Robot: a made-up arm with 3 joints.
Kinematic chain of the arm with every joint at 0, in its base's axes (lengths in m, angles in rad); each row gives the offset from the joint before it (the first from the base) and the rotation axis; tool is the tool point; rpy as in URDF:
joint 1: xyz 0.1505 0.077 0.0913 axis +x
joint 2: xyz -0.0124 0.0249 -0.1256 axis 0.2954 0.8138 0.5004
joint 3: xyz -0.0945 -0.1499 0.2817 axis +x
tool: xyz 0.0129 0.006 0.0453 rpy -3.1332 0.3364 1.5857
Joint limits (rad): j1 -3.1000..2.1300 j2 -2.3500..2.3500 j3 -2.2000..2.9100
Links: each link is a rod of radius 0.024 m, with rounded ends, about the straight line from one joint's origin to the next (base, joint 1, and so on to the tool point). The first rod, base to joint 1, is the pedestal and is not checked.
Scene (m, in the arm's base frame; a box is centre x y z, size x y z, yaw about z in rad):
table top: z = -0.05
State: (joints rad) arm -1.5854 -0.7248 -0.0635
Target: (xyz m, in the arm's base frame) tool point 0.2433 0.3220 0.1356
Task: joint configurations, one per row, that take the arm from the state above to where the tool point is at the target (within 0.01 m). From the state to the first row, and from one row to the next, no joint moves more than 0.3 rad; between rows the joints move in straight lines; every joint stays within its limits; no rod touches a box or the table.
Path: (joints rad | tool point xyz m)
1: -1.7188 -0.4739 0.0564 | -0.0888 0.2375 0.1087
2: -1.8522 -0.2230 0.1762 | -0.0171 0.2843 0.1277
3: -1.9856 0.0279 0.2961 | 0.0661 0.3164 0.1347
4: -2.1191 0.2788 0.4159 | 0.1550 0.3294 0.1352
5: -2.2525 0.5297 0.5358 | 0.2433 0.3220 0.1356

